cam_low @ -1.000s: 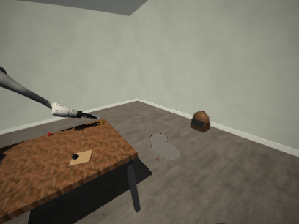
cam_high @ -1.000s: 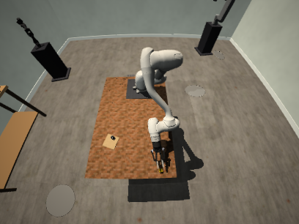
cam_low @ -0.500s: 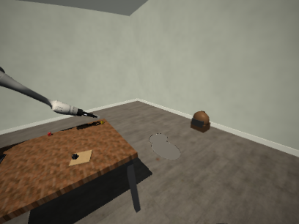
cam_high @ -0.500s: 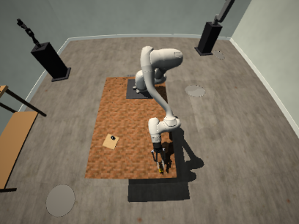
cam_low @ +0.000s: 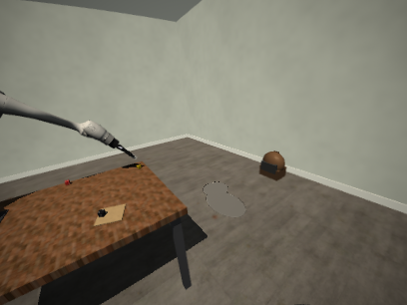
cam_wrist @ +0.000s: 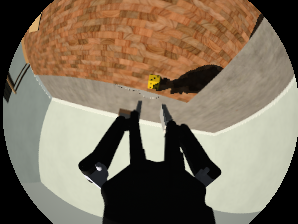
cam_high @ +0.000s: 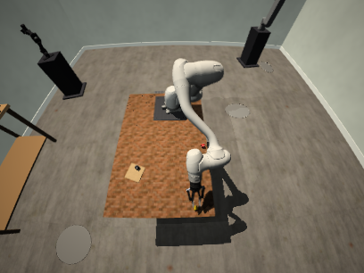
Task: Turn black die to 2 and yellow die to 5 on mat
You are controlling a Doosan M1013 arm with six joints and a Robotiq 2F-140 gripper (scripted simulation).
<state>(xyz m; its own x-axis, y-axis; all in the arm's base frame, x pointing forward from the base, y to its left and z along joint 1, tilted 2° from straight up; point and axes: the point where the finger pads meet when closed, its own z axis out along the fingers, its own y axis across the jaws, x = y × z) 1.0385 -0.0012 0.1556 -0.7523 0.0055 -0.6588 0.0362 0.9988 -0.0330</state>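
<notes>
Now: hand 110 mm above the yellow die and 30 mm short of it. The rest, counted from my hand: black die: 440 mm to the right, 390 mm behind, 110 mm below; then tan mat: 460 mm to the right, 350 mm behind, 130 mm below; then red die: 490 mm behind, 200 mm to the left, 110 mm below.
</notes>
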